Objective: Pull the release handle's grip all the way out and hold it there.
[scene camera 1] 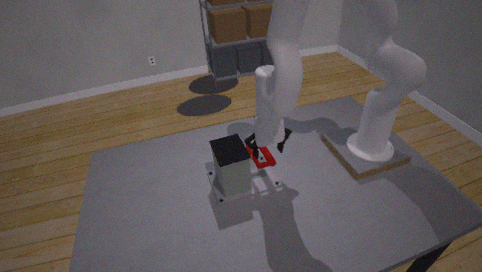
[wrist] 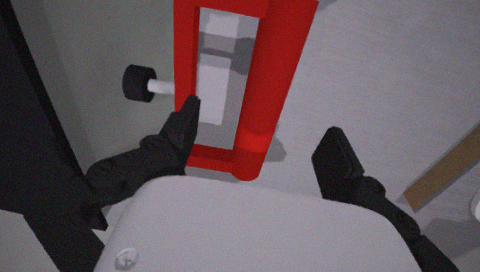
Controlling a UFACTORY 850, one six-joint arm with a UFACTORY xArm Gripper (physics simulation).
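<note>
The release handle is a red rectangular frame whose thick round grip bar [scene camera 1: 271, 159] [wrist: 282, 60] is on the side away from the box. A pale rod with a black collar [wrist: 139, 83] joins it to the grey-green box [scene camera 1: 234, 177] [wrist: 105, 55] with a black top. My gripper [scene camera 1: 269, 153] [wrist: 261, 129] is open and points down at the handle's near end. In the wrist view, the left finger overlaps the frame's inner bar and the edge of its opening. The right finger is apart from the grip, beyond its outer side. The grip bar lies between the fingers in that view.
The box stands on a pale base plate [scene camera 1: 216, 186] with dark screws, on the grey table [scene camera 1: 150, 200]. The arm's base stands on a wood-edged board [scene camera 1: 345, 159] at the right. A shelf rack with boxes [scene camera 1: 228, 25] stands behind the table.
</note>
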